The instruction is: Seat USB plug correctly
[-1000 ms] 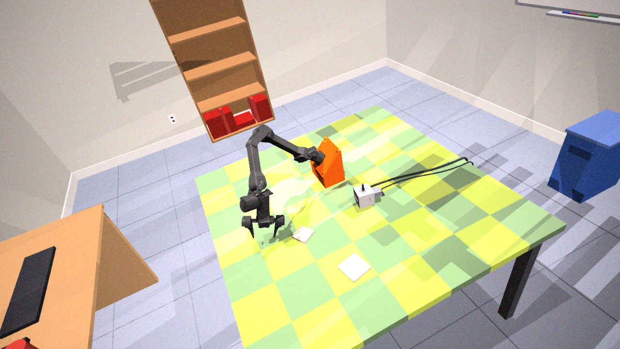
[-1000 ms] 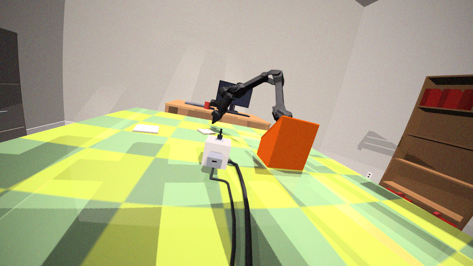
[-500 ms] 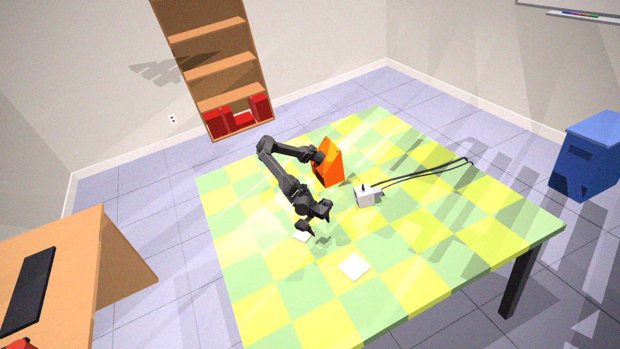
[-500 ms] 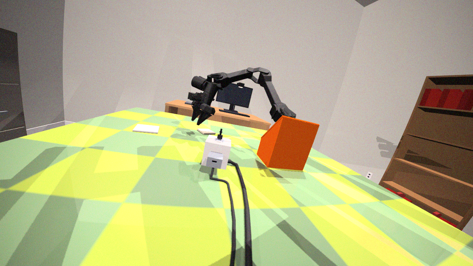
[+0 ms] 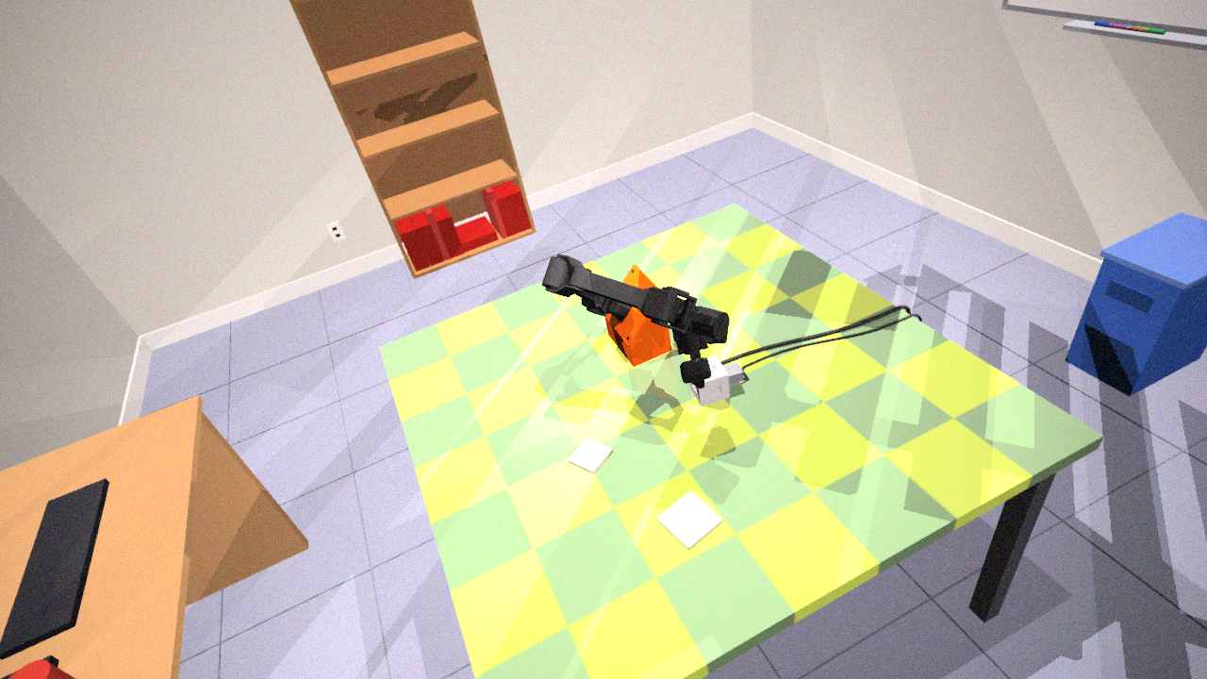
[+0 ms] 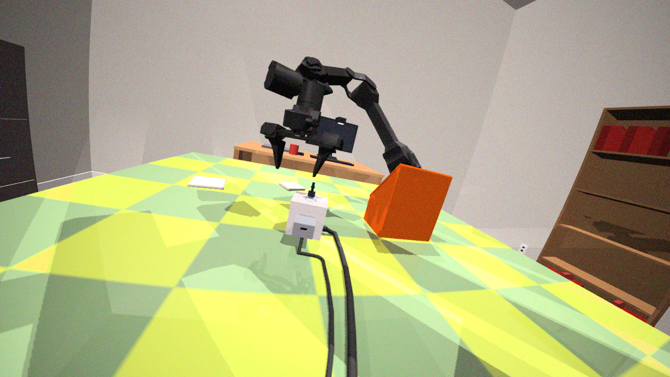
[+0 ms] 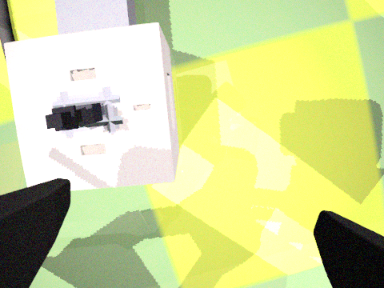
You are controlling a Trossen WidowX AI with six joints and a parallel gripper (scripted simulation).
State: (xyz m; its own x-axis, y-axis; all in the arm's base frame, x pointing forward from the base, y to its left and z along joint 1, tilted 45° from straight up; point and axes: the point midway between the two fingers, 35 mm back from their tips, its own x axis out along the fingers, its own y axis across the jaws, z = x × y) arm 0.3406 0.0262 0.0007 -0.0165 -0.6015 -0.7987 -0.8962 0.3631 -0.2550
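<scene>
My gripper tip is now 40 mm to the right of the USB plug, 40 mm past it and 30 mm above it. Also, from my gripper tip: USB socket (50 mm below, 40 mm to the left, 40 mm behind).
</scene>
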